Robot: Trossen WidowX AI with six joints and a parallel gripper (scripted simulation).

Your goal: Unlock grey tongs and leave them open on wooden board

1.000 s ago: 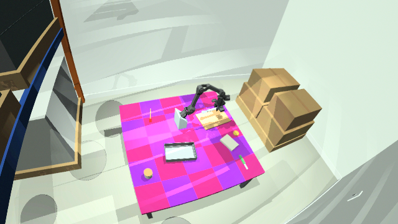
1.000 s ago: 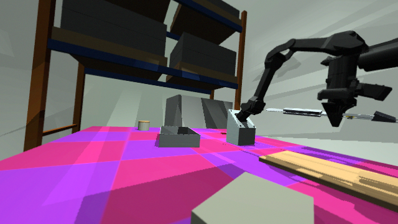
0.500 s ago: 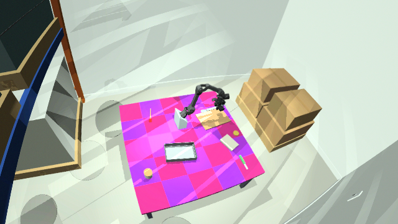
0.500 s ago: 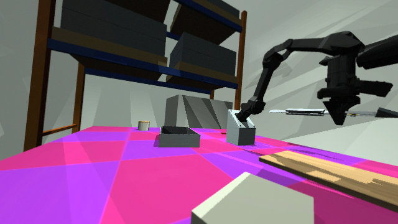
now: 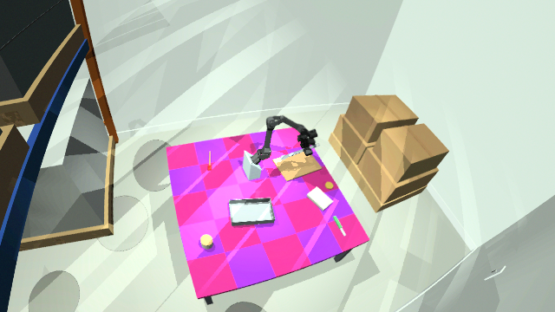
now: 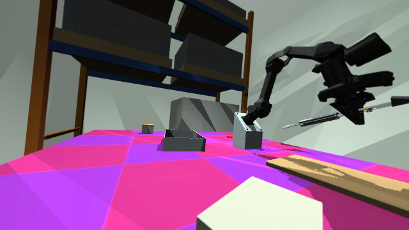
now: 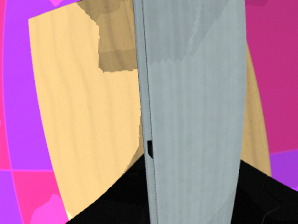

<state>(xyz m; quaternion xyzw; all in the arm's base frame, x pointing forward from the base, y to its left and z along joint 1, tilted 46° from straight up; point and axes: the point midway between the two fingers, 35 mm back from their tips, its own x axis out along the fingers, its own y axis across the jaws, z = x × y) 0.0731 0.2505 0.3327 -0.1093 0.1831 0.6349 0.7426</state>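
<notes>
Right now my gripper tip is 2 cm past the wooden board, 2 cm to the left of it and 16 cm above it. The rest, counted from my gripper tip: white block 35 cm ahead, 5 cm to the right, 15 cm below; roasting tin 25 cm ahead, 59 cm to the right, 14 cm below; yellow disc 28 cm ahead, 11 cm to the left, 16 cm below.
</notes>
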